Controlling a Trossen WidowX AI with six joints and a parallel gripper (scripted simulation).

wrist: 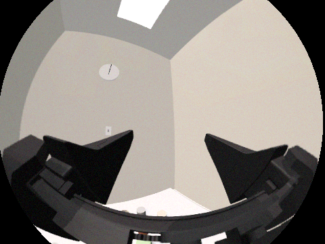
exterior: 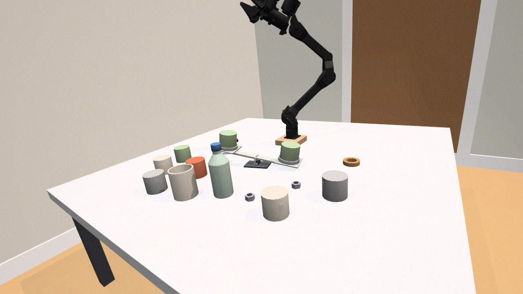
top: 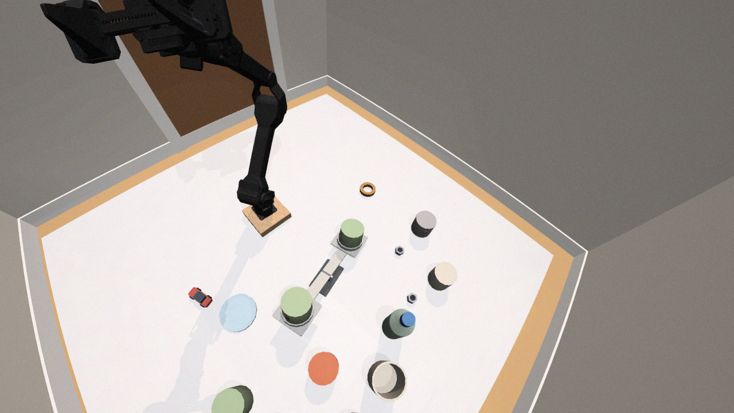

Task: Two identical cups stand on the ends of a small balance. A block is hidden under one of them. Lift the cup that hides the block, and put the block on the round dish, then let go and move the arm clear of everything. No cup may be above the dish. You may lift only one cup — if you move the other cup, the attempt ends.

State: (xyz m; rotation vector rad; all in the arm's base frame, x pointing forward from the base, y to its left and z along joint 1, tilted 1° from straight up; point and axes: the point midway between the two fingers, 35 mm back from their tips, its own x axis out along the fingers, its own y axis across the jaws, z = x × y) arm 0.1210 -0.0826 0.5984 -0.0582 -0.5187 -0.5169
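My gripper tip is 600 mm above the pale green block, 240 mm to the right of it and 120 mm short of it. From my gripper tip the other things lie so: bottle: 530 mm below, 390 mm ahead, 160 mm to the left; then dish: 640 mm below, 140 mm to the right, 80 mm ahead; then red toy car: 630 mm below, 200 mm to the right, 30 mm behind.
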